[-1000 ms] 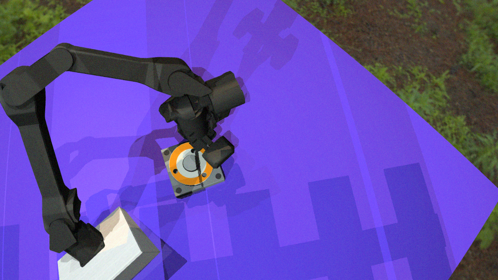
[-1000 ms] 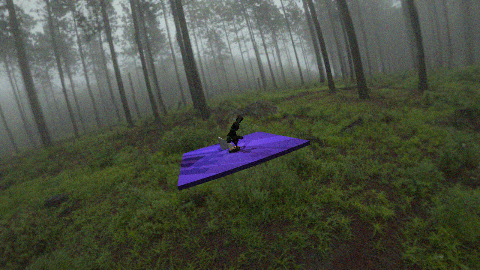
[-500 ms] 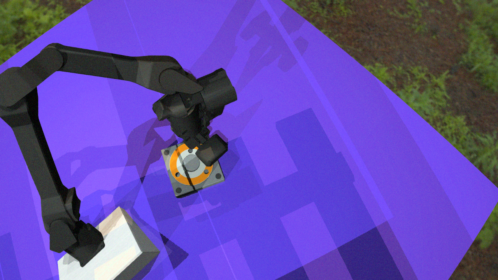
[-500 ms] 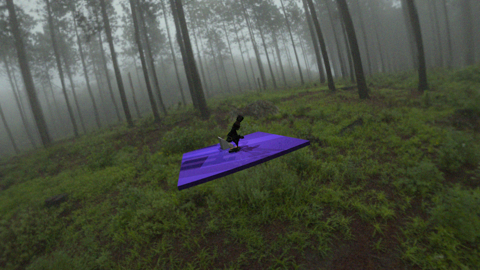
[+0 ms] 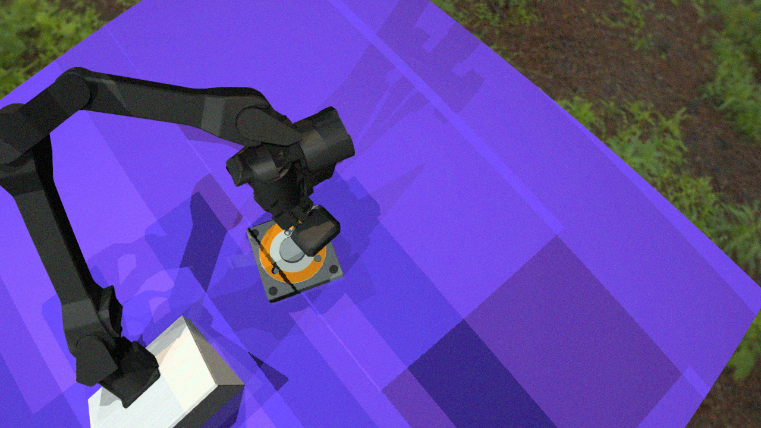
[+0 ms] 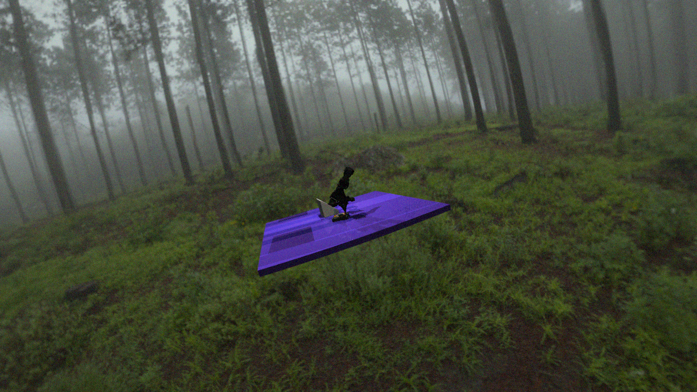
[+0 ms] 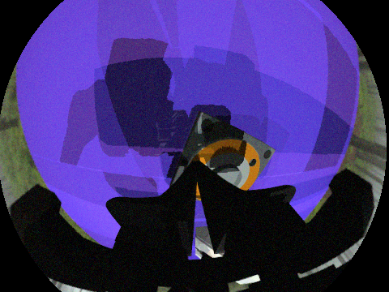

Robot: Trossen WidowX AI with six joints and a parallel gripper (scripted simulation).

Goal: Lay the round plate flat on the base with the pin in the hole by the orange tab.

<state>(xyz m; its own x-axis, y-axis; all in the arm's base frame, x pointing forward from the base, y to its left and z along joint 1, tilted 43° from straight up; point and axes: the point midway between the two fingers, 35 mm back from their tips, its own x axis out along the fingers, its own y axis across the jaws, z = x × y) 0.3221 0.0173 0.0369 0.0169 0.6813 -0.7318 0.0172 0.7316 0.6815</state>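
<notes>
My gripper tip is now 4 cm to the left of the grey square base, 3 cm past it and 2 cm above it.
</notes>
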